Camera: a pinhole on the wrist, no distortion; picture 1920 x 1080 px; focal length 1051.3 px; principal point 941.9 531.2 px. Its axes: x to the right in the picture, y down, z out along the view. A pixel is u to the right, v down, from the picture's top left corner.
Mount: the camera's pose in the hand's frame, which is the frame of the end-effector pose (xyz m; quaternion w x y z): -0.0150 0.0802 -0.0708 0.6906 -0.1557 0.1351 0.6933
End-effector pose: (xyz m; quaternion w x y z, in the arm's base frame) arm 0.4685 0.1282 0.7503 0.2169 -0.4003 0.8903 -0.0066
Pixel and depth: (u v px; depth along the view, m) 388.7 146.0 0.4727
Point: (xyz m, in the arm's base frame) 0.5356 0.1310 0.2646
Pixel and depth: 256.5 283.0 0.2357
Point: 0.5057 0.1617 0.5425
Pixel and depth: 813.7 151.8 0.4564
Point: 0.3829 0.2370 0.3201
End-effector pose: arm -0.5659 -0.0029 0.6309 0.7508 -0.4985 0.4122 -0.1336
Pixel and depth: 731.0 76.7 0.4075
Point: -0.2532 0.2029 0.4671
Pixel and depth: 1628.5 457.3 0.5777
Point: -0.4675 0.4950 0.1110
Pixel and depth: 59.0 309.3 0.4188
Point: -0.1697 0.2178 0.7382
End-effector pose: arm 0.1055 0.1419 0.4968 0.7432 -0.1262 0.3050 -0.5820
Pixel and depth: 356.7 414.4 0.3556
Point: 0.3421 0.0853 0.7319
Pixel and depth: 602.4 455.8 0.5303
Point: 0.5053 0.0940 0.7991
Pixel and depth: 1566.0 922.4 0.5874
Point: 0.7630 0.5079 0.4801
